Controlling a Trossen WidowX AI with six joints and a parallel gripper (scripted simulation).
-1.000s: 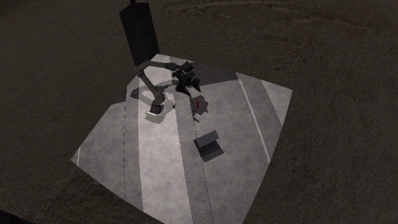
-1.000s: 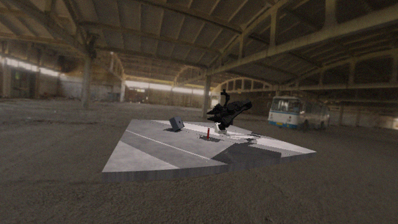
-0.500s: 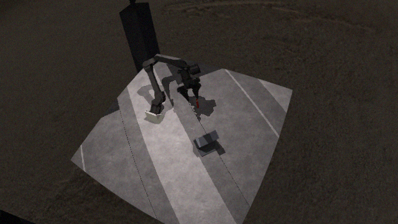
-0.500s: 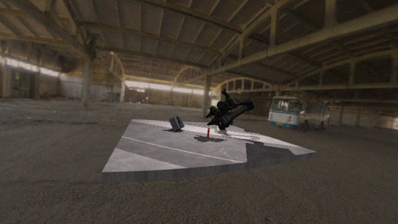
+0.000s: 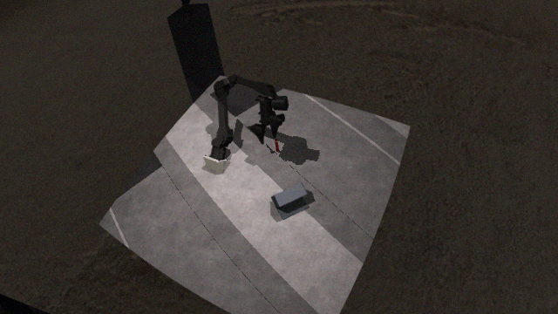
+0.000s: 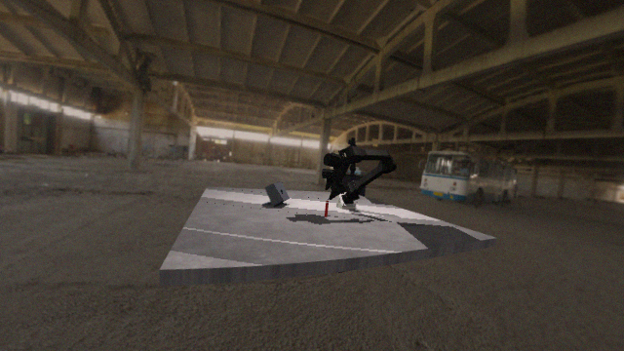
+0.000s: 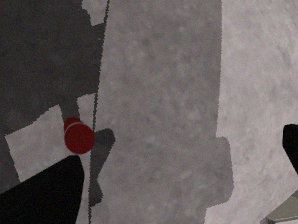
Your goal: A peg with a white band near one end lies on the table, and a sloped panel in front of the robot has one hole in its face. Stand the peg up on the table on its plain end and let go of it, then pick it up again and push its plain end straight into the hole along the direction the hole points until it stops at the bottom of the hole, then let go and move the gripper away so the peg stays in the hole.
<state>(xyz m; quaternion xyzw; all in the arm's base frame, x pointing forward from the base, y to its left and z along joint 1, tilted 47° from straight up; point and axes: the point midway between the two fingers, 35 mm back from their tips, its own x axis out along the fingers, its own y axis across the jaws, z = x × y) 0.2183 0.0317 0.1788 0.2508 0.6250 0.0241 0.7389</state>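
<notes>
Now: gripper tip 2 cm short of the red peg, 4 cm to the right of it and 5 cm above it. From my gripper tip the other things lie so: sloped panel (19 cm ahead, 24 cm to the right, 4 cm below).
</notes>
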